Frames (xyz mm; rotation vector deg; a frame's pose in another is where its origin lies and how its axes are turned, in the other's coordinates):
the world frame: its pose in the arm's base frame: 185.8 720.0 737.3 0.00 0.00 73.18
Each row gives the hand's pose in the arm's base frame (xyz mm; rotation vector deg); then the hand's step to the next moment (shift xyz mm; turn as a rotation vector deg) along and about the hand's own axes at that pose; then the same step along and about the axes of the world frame.
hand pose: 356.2 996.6 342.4 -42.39 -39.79 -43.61
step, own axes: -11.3 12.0 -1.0 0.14 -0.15 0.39
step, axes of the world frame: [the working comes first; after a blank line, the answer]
step, axes of the arm's base frame: 3.8 9.3 -13.1 -0.15 0.18 0.37

9.9 -0.9 -13.1 0.13 0.20 0.37
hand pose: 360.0 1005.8 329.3 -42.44 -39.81 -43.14
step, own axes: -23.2 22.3 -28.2 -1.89 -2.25 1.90
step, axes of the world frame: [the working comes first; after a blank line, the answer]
step, axes of the arm's base frame: 13.0 -2.8 -40.7 -3.34 0.99 0.34

1.1 -13.3 -40.7 -0.02 3.48 0.34
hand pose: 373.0 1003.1 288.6 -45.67 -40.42 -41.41
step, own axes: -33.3 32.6 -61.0 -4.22 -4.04 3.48
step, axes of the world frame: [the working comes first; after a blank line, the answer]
step, axes of the arm's base frame: 23.8 -23.8 -69.0 -6.47 2.08 0.00

-15.9 -29.7 -69.0 0.12 6.80 0.00
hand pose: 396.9 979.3 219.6 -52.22 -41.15 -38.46
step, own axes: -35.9 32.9 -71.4 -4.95 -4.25 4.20
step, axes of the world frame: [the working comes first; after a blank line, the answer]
step, axes of the arm's base frame: 22.8 -39.8 -73.2 -7.25 2.76 -0.18

-31.5 -33.3 -73.2 0.54 7.74 -0.18
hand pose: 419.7 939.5 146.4 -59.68 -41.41 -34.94
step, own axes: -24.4 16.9 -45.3 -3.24 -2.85 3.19
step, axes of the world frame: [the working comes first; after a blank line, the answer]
step, axes of the arm's base frame: 8.2 -32.4 -42.6 -4.90 2.18 0.06

-28.6 -17.2 -42.6 0.67 5.32 0.06
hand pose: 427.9 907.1 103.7 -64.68 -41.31 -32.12
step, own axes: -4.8 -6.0 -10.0 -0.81 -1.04 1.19
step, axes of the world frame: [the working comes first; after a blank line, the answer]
step, axes of the arm's base frame: -5.2 -11.2 -2.5 -1.55 0.81 0.31

-12.2 1.7 -2.5 0.32 1.72 0.31
